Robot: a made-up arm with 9 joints. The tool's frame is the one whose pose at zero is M. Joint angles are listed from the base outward.
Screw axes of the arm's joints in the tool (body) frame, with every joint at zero. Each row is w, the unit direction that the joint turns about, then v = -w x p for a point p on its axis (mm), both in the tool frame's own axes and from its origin. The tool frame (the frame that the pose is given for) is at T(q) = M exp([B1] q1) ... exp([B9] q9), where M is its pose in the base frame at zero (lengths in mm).
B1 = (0, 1, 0, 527, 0, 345)
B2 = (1, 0, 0, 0, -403, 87)
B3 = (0, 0, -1, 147, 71, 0)
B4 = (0, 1, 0, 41, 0, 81)
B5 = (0, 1, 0, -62, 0, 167)
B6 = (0, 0, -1, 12, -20, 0)
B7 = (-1, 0, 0, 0, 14, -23)
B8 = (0, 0, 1, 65, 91, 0)
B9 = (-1, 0, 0, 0, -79, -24)
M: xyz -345 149 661 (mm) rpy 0 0 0 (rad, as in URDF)
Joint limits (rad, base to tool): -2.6..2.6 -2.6..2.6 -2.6..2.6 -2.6..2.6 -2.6..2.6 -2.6..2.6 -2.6..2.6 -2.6..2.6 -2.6..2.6
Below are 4 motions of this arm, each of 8 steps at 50 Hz.
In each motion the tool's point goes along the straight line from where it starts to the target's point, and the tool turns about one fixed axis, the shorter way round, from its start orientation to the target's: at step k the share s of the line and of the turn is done. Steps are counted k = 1, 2, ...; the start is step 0. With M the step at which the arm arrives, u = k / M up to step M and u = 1 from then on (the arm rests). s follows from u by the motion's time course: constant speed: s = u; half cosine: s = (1 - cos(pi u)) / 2; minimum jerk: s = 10 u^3 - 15 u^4 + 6 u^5.
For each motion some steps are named. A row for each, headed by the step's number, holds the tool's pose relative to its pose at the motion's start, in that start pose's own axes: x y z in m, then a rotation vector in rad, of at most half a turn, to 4 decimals.
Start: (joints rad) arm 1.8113 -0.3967 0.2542 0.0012 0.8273 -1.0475 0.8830 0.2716 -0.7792
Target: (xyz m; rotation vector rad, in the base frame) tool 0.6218 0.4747 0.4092 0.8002 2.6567 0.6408
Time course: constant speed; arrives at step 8
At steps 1, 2, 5, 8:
1: 0.0054 0.0027 -0.0057 -0.0033 0.0039 -0.0116
2: 0.0109 0.0055 -0.0114 -0.0065 0.0077 -0.0231
5: 0.0271 0.0137 -0.0285 -0.0163 0.0193 -0.0578
8: 0.0434 0.0219 -0.0455 -0.0261 0.0309 -0.0925

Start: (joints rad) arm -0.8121 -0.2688 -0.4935 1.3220 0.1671 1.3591 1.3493 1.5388 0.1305
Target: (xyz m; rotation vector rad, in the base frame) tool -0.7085 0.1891 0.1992 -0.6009 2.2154 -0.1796
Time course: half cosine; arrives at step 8
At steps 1, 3, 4, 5, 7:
1: -0.0007 0.0003 -0.0006 0.0024 0.0040 0.0017
3: -0.0054 0.0024 -0.0050 0.0191 0.0321 0.0137
4: -0.0088 0.0039 -0.0082 0.0310 0.0521 0.0223
5: -0.0121 0.0054 -0.0113 0.0429 0.0720 0.0308
7: -0.0168 0.0075 -0.0157 0.0597 0.1001 0.0428

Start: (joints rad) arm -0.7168 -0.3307 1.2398 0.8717 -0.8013 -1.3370 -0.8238 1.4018 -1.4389
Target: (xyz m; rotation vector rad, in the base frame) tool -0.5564 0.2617 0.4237 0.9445 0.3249 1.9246
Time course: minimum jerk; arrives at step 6
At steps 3, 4, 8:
3: -0.0034 -0.0001 -0.0101 -0.0282 0.0014 0.0114
4: -0.0054 -0.0002 -0.0160 -0.0446 0.0023 0.0181
8: -0.0068 -0.0002 -0.0203 -0.0564 0.0029 0.0229

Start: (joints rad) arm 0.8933 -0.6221 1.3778 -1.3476 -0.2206 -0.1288 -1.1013 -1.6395 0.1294
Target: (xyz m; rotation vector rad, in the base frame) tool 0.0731 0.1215 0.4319 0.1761 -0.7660 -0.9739
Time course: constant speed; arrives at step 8
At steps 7, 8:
7: -0.0128 -0.0030 0.0079 0.1540 0.0770 0.0233
8: -0.0146 -0.0034 0.0090 0.1760 0.0880 0.0266

